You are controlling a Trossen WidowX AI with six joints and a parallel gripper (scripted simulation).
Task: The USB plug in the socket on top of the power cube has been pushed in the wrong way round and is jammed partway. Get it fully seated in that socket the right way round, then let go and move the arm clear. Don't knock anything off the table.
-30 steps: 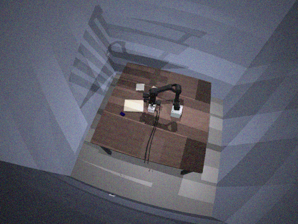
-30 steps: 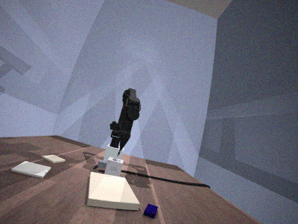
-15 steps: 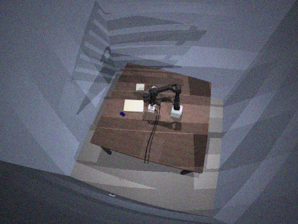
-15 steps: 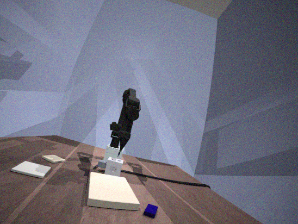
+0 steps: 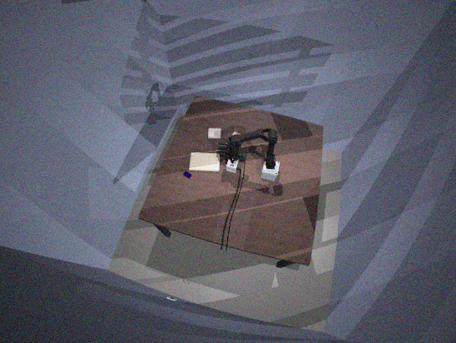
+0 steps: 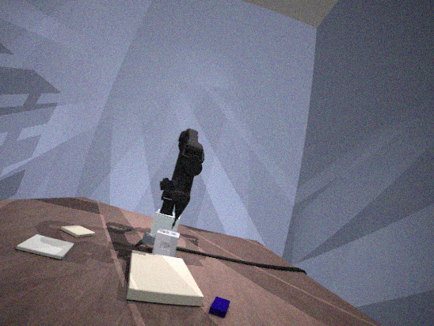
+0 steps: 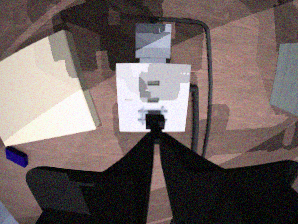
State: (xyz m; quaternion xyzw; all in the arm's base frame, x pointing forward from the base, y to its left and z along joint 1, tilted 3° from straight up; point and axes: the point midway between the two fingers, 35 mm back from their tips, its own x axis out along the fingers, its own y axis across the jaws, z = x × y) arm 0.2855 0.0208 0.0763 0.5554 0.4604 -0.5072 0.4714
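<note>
My gripper tip is now 20 mm above the dark USB plug. Round my gripper tip: small blue block 340 mm ahead, 100 mm to the left, 120 mm below; then cream wedge block 220 mm ahead, 30 mm to the right, 120 mm below.
</note>
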